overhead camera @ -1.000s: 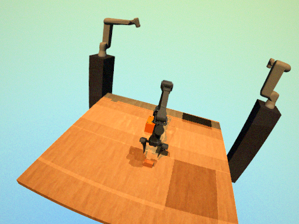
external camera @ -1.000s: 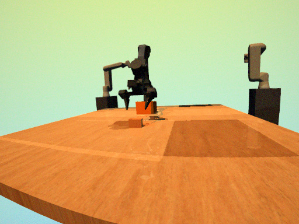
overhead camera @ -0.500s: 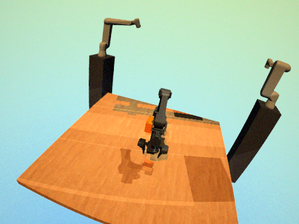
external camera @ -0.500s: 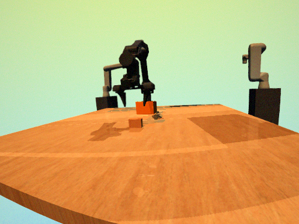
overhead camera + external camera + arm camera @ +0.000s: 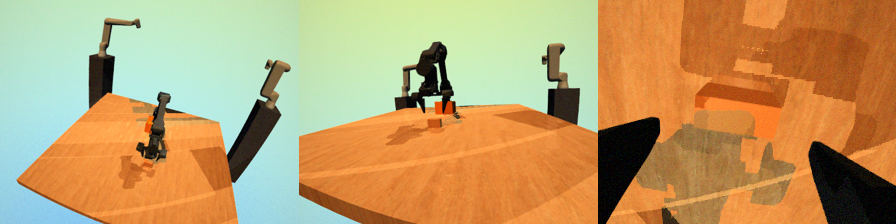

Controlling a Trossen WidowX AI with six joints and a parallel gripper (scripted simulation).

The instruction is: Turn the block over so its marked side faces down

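Now: the orange block 50 mm below my gripper tip and 10 mm behind it.
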